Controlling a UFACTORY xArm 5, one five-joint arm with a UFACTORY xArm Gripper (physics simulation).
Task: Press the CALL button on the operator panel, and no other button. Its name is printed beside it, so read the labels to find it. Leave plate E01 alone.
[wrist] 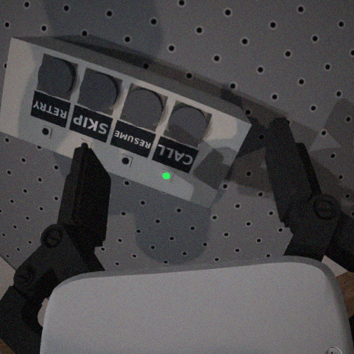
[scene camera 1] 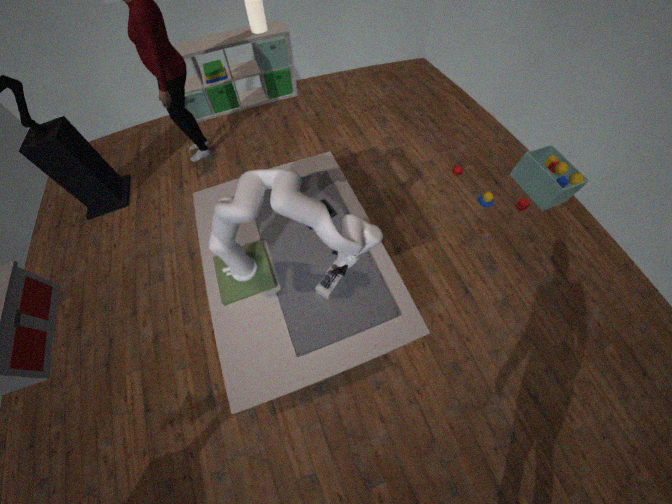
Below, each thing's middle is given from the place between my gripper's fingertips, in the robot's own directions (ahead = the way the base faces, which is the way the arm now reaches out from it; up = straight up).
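The operator panel (wrist: 149,155) is 20 mm behind my hand, and it's also 40 mm to the right of my hand and 70 mm lower than it.
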